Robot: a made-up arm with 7 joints.
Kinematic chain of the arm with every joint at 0, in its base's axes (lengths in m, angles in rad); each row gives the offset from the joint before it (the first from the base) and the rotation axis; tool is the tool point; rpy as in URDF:
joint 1: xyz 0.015 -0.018 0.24 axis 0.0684 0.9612 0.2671
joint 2: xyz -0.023 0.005 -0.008 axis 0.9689 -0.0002 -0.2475
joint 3: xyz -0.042 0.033 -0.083 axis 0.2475 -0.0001 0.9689
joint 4: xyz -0.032 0.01 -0.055 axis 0.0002 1 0
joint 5: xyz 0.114 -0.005 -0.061 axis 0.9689 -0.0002 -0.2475
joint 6: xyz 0.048 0.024 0 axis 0.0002 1 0
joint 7: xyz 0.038 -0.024 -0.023 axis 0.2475 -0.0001 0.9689
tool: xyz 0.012 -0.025 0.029 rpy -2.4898 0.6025 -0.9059
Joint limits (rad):
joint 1: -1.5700..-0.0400
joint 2: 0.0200..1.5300
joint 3: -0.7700..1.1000
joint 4: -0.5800..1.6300
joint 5: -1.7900..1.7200
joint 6: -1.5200..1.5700
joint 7: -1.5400..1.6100
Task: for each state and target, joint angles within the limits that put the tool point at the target. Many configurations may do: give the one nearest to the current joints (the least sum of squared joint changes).
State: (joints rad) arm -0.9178 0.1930 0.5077 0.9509 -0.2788 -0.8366 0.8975
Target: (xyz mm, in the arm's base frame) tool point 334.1 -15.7 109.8
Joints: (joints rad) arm -1.2276 0.0200 0.3013 1.0582 -0.1590 -0.7210 0.8735
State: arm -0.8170 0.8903 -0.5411 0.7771 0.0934 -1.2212 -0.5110
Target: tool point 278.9 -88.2 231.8
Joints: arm -1.5700 0.2548 -0.4369 0.6488 0.0697 -0.9337 -0.3703
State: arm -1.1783 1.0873 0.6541 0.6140 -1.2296 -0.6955 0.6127
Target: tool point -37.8 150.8 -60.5
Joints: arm -0.1862 0.0514 0.9084 0.9663 -1.3052 -1.1233 0.5384
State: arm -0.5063 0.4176 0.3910 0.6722 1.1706 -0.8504 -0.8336
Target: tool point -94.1 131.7 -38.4
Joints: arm -0.0400 0.5025 0.1978 1.3617 1.2191 -1.3207 -0.9308
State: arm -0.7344 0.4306 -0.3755 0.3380 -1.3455 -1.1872 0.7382
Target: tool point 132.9 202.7 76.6
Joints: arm -0.3105 0.6197 -0.1426 0.5961 -1.4673 -1.2807 0.7692
